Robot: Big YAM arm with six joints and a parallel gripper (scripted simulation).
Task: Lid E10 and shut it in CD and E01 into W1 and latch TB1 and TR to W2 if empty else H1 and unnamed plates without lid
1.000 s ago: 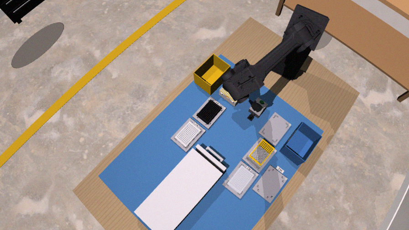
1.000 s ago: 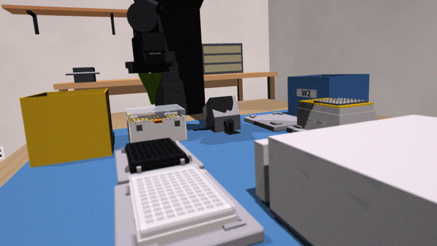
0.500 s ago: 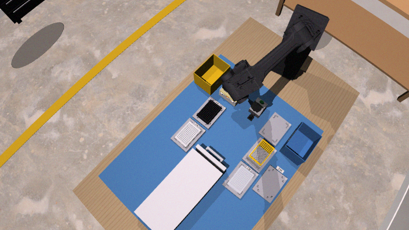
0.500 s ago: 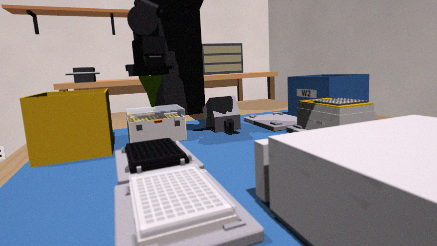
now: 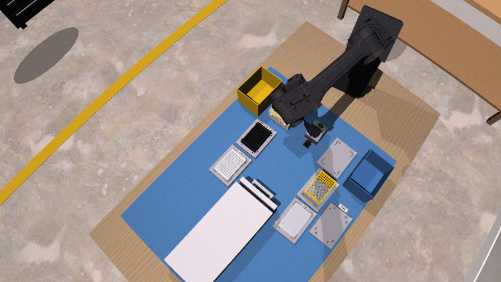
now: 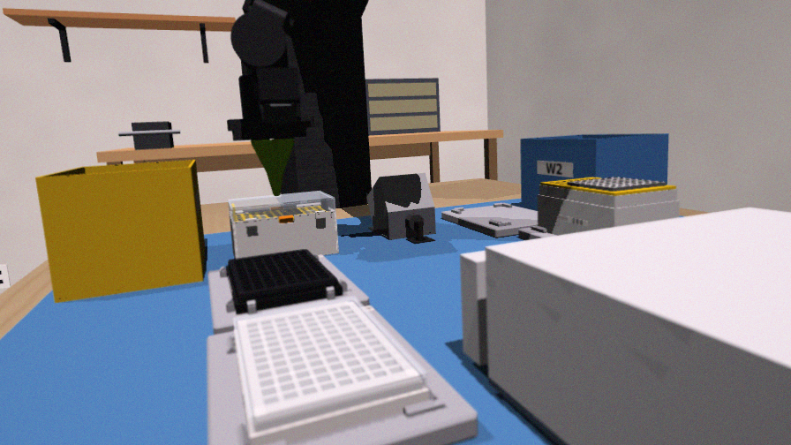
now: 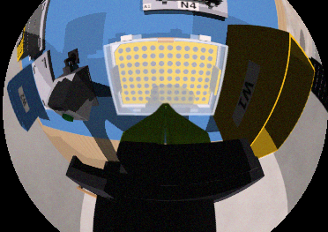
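Right now my hand is 4 cm above the tip box TB1, 3 cm short of it and 1 cm to the right of it. Also, from my hand: black plate (20 cm ahead, 6 cm below, 2 cm to the left); done key housing (17 cm to the left, 5 cm behind, 2 cm below); yellow bin W1 (15 cm to the right, 6 cm ahead, 4 cm below).
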